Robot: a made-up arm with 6 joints. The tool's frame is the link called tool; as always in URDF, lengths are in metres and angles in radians.
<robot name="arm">
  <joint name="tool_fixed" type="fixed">
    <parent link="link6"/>
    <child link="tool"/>
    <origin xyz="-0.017 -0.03 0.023" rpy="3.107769 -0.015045 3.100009"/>
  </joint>
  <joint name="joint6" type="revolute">
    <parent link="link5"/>
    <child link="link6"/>
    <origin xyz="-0.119 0.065 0.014" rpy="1.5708 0 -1.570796"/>
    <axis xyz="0 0 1"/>
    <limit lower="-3.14" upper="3.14" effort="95" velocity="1.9"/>
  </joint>
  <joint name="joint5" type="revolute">
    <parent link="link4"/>
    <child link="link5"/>
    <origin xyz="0.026 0.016 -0.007" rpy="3.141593 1.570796 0"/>
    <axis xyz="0 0 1"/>
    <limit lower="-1.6" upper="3.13" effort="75" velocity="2"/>
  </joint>
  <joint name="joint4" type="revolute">
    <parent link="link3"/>
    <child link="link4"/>
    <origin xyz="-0.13 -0.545 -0.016" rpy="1.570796 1.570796 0"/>
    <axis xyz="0 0 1"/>
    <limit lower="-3.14" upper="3.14" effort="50" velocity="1.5"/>
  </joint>
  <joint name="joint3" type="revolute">
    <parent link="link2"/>
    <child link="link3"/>
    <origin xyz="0.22 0.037 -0.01" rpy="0 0 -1.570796"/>
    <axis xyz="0 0 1"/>
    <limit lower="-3.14" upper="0.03" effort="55" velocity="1"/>
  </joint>
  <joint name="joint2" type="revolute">
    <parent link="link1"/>
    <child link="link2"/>
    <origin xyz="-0.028 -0.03 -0.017" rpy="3.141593 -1.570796 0"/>
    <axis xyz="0 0 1"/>
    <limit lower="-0.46" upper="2.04" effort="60" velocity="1.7"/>
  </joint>
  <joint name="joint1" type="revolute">
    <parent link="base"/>
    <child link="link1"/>
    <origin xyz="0.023 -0.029 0.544" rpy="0 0 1.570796"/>
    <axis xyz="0 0 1"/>
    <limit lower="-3.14" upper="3.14" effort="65" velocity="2.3"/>
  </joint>
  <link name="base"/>
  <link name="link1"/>
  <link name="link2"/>
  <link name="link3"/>
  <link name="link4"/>
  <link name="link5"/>
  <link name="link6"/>
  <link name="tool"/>
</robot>
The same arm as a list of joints. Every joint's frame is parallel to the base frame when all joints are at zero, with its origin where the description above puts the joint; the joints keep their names.
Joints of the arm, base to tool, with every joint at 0 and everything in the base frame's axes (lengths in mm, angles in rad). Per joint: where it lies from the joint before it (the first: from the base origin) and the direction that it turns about. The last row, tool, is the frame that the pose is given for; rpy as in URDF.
joint1: xyz 23 -29 544 axis +z
joint2: xyz 30 -28 -17 axis +y
joint3: xyz 37 -10 220 axis +y
joint4: xyz 130 -16 -545 axis -z
joint5: xyz -16 -26 7 axis +y
joint6: xyz 65 14 -119 axis -z
tool: xyz 17 -30 -23 rpy -0.0338 0.015 0.0416
Joint limits (rad, base to tool): -3.14..3.14 -0.46..2.04 -3.14..0.03 -3.14..3.14 -1.6..3.13 -3.14..3.14

